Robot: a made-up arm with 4 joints.
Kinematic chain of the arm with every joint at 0, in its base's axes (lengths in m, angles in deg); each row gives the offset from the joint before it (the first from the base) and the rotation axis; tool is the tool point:
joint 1: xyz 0 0 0.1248 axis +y
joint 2: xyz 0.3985 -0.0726 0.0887 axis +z
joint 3: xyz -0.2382 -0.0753 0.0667 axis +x
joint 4: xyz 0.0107 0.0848 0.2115 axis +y
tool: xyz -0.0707 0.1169 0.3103
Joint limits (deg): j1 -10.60..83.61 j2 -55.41..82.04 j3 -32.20..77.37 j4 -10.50..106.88
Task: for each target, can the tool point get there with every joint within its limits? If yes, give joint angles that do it. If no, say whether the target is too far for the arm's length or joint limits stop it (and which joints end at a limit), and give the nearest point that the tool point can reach.
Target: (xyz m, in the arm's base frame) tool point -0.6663 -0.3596 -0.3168
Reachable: no: joint limits stop it (at a limit: joint 1, joint 3, joint 4) | nearest point -0.2947 -0.2273 0.5400 | short by 0.943 m
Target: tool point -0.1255 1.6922 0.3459
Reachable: no: too far | nearest point 0.1733 0.4168 0.6396 | short by 1.342 m
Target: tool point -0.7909 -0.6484 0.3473
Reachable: no: joint limits stop it (at a limit: joint 1, joint 3, joint 4) | nearest point -0.2465 -0.3581 0.5490 | short by 0.649 m
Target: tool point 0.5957 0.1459 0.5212
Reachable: yes | joints 8.72 -27.42 -19.44 62.45
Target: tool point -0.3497 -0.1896 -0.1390
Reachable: no: joint limits stop it (at a limit: joint 1, joint 2, joint 3, joint 4) | nearest point 0.2307 0.0437 -0.0674 | short by 0.630 m
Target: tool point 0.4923 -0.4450 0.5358
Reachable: yes | joints 25.87 -8.78 58.43 41.16
